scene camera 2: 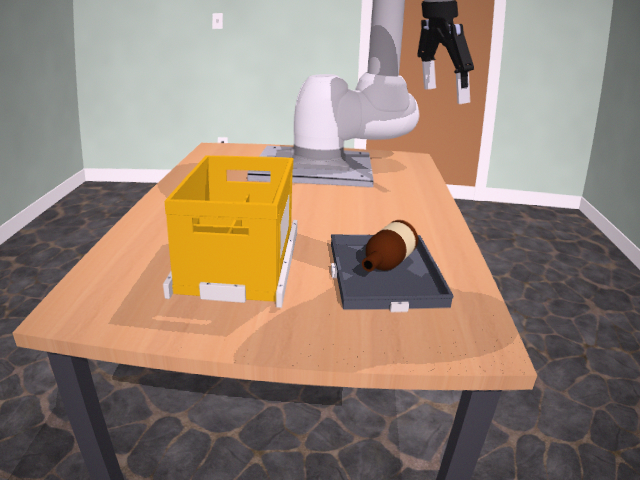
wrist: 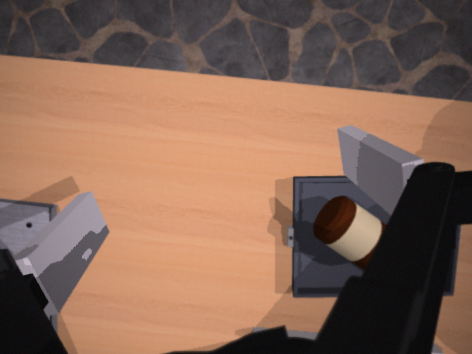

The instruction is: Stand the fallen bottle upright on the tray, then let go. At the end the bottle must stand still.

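Where they show: gripper, fingertip midpoint: (scene camera 2: 446, 95) (wrist: 219, 182); arm's base, link origin: (scene camera 2: 317, 161).
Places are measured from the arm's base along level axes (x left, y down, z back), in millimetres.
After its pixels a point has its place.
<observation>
A brown bottle (scene camera 2: 388, 248) @[z -703, x 112, y -45 mm] (wrist: 354, 232) @[z -629, x 145, y -61 mm] with a cream label lies on its side on the dark grey tray (scene camera 2: 368, 301) @[z -812, x 67, y 2 mm] (wrist: 311, 191) @[z -585, x 184, y 13 mm]. In the scene view its neck points to the front left and its base to the back right. In the wrist view the base and label show, and a black finger link hides the neck. My gripper (scene camera 2: 447, 95) @[z -464, x 256, y -300 mm] (wrist: 219, 182) @[z -464, x 256, y -300 mm] is open and empty, its fingers wide apart. It hangs high above the table, behind the tray in the scene view, well away from the bottle.
A tall yellow crate (scene camera 2: 222, 258) @[z -785, x -177, y -59 mm] stands left of the tray, held by white brackets (scene camera 2: 222, 291) @[z -796, x -179, y -2 mm]. The robot's base plate (scene camera 2: 330, 178) @[z -167, x 32, y -1 mm] is at the back of the wooden table (scene camera 2: 310, 341) @[z -905, x -30, y 18 mm]. The tray has a low raised rim and small white clips.
</observation>
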